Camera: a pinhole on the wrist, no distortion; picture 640 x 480 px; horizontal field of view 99.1 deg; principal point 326.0 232.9 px. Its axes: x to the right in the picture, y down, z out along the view. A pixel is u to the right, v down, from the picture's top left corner.
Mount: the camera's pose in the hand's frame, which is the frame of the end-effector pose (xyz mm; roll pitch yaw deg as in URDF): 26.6 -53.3 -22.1 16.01 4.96 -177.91
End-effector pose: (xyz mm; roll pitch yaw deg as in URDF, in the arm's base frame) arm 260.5 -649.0 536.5 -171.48 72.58 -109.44
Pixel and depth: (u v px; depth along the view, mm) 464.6 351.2 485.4
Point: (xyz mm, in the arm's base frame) 621.2 -233.5 650.2
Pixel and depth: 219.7 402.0 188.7
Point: 440.5 -558.6 403.4
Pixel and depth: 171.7 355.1 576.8
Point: 633.6 -266.1 69.2
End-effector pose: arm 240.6 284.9 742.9 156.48 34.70 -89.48
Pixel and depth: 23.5 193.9 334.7
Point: 26.1 126.9 328.2
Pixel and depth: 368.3 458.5 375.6
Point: 301.6 612.4 381.1
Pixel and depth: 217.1 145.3 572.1
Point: -220.9 310.5 351.0
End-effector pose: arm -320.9 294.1 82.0 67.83 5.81 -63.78
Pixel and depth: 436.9 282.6 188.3
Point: -495.6 279.2 114.4
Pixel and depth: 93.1 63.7 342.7
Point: -321.5 -58.9 390.8
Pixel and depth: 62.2 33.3 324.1
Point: -285.9 -67.1 397.8
